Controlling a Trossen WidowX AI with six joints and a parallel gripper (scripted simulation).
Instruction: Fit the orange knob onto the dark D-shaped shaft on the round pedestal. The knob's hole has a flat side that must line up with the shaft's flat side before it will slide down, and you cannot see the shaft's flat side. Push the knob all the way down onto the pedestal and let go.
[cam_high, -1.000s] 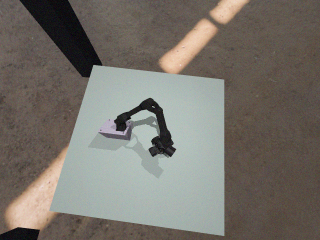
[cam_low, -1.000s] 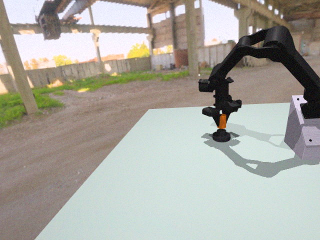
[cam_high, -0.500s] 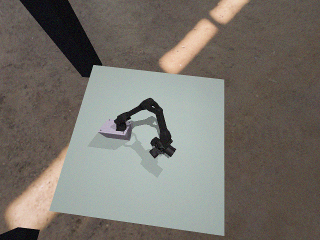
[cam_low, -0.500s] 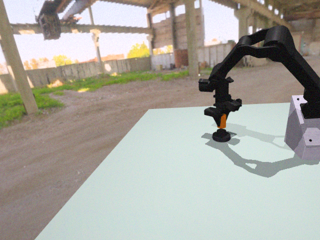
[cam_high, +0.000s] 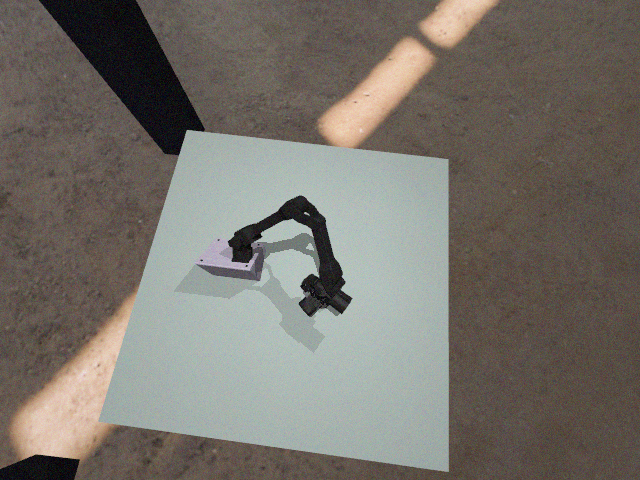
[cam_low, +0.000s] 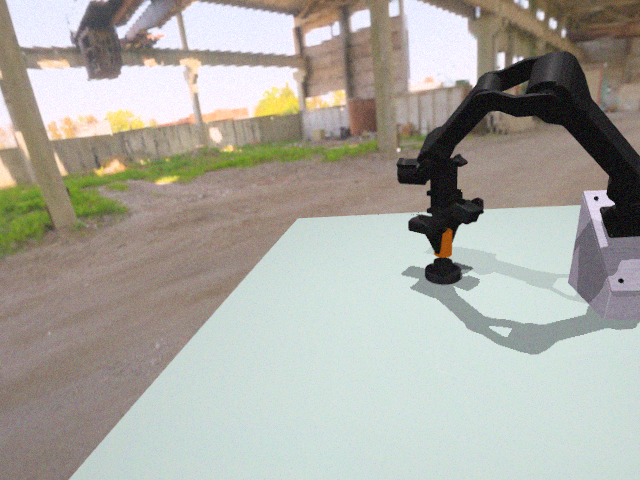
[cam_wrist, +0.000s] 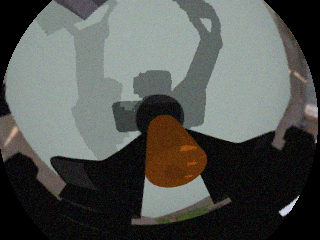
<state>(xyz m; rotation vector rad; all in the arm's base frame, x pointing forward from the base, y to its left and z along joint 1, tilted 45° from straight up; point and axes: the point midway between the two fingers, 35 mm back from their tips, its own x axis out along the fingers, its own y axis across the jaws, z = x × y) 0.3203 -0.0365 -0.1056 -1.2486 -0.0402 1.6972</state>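
My gripper tip is 20 mm below the orange knob. The rest, counted from my gripper tip: dark round pedestal 40 mm below.
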